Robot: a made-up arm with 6 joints.
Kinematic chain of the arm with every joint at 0, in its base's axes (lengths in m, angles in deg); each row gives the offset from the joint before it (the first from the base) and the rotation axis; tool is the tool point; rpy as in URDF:
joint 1: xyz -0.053 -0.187 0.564 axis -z
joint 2: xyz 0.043 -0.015 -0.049 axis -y
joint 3: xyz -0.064 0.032 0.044 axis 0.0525 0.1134 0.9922
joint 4: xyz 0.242 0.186 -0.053 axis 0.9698 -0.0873 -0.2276
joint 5: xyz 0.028 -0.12 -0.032 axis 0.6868 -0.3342 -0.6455
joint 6: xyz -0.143 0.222 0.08 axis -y
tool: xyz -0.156 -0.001 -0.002 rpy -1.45 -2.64 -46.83
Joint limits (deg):
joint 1: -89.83..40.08
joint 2: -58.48..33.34
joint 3: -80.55..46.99
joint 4: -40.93..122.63
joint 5: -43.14..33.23
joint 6: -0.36..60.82
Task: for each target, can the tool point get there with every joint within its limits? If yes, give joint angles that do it. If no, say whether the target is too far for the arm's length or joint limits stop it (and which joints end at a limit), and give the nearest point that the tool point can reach.
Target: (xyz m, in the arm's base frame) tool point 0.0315 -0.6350 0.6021
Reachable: no: joint limits stop it (at a limit: joint 1, joint 3, joint 5, joint 6) | nearest point 0.1188 -0.4743 0.5918 | short by 0.183 m
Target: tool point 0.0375 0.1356 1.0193
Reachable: no: joint limits stop it (at a limit: joint 2, joint 3, joint 4, joint 5) | nearest point 0.0253 0.0920 0.8366 | short by 0.188 m
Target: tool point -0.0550 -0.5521 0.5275
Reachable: no: joint limits stop it (at a limit: joint 1, joint 3, joint 5) | nearest point -0.1554 -0.4347 0.5239 | short by 0.154 m
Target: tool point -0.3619 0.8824 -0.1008
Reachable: no: too far | nearest point -0.1625 0.1919 0.3707 | short by 0.860 m
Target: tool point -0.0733 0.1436 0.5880
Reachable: yes | joints -50.59 -25.46 -30.43 87.07 13.30 39.27
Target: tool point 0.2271 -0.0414 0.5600
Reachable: yes | joints 7.71 -36.94 -38.49 101.02 10.85 35.45
